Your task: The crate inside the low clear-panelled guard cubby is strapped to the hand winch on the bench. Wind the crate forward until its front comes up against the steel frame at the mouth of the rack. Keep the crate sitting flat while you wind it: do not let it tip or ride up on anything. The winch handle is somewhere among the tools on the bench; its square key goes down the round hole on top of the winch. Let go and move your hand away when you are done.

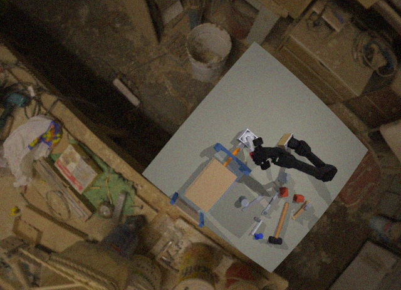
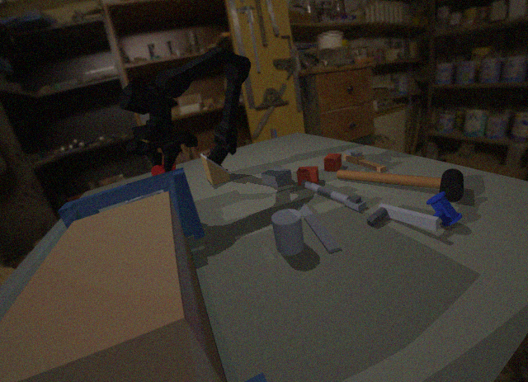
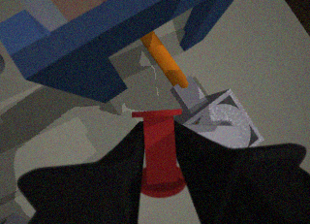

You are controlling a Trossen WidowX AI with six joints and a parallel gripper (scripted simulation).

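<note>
The red-knobbed handle is 3 cm behind my gripper tip, 3 cm to the right of it and 3 cm below it. Also, from my gripper tip: grey winch: 8 cm behind, 9 cm to the right, 10 cm below; then blue steel frame: 10 cm ahead, 6 cm to the right, 3 cm below; then red knob: 1 cm behind, 1 cm to the left.
</note>
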